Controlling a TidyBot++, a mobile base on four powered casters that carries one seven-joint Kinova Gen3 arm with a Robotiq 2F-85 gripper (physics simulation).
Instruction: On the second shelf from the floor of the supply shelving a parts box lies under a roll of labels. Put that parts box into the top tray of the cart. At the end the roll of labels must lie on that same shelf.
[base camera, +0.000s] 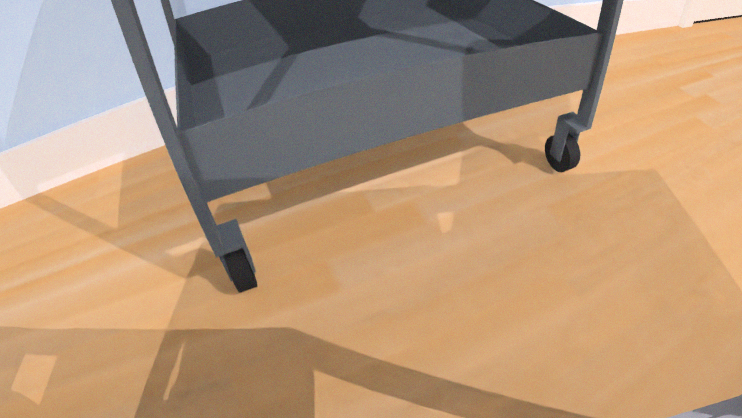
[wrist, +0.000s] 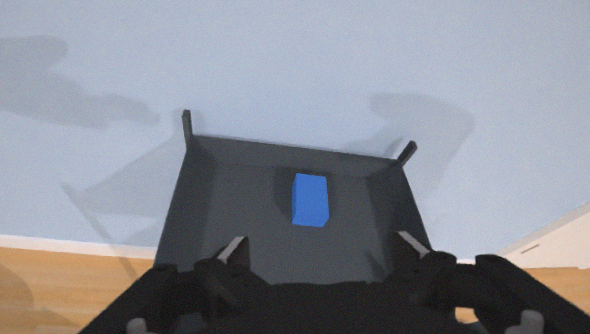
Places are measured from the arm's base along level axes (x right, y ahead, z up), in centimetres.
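Where they show: gripper, between the fingertips: (wrist: 320, 250).
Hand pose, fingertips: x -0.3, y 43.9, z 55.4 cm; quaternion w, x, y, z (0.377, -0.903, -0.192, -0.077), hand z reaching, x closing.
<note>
After its pixels a point has its place.
A blue parts box (wrist: 310, 200) @[x -0.1, y 64.9, z 30.6 cm] lies on the floor of the cart's dark grey top tray (wrist: 250, 200) @[x -10.6, y 62.6, z 26.6 cm] in the wrist view, near the tray's back wall and apart from its walls. My gripper (wrist: 320, 250) @[x -0.3, y 43.9, z 55.4 cm] is open and empty, above and in front of the box, with a gap between the fingers and the box. The lower part of the cart (base camera: 332, 119) @[x -2.7, y 39.9, z -22.6 cm] stands in the base camera view. The supply shelving and the roll of labels do not show in these views.
The cart's near wheels (base camera: 243, 271) @[x -13.0, y 35.6, z -35.7 cm] (base camera: 562, 153) @[x 24.9, y 50.3, z -36.2 cm] stand on the wooden floor (base camera: 415, 290) @[x 3.5, y 34.7, z -39.6 cm]. A light blue wall (base camera: 67, 67) @[x -42.7, y 63.5, z -21.9 cm] (wrist: 280, 60) @[x -12.8, y 74.4, z 49.3 cm] with a pale baseboard (base camera: 83, 140) @[x -44.6, y 61.4, z -33.6 cm] rises behind the cart. Corner posts (wrist: 187, 129) @[x -25.0, y 65.8, z 35.6 cm] (wrist: 407, 153) @[x 15.5, y 80.9, z 36.2 cm] stick up at the tray's back corners.
</note>
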